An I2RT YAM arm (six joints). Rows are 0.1 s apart.
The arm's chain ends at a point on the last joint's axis. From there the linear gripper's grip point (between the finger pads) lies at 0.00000 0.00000 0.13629 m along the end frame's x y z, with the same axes.
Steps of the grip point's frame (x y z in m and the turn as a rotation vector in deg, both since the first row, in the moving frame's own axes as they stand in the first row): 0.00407, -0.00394, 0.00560, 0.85, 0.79, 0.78; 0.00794, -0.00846, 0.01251, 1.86, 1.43, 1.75; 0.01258, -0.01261, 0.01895, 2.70, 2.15, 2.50; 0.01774, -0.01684, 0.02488, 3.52, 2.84, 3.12; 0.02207, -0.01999, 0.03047, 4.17, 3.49, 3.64
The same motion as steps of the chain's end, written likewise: 0.00218, -0.00193, 0.00563, 0.85, 0.79, 0.78; 0.00447, -0.00409, 0.01262, 1.86, 1.43, 1.75; 0.00733, -0.00630, 0.01920, 2.70, 2.15, 2.50; 0.01077, -0.00866, 0.02530, 3.52, 2.84, 3.12; 0.01347, -0.01036, 0.03108, 4.17, 3.49, 3.64
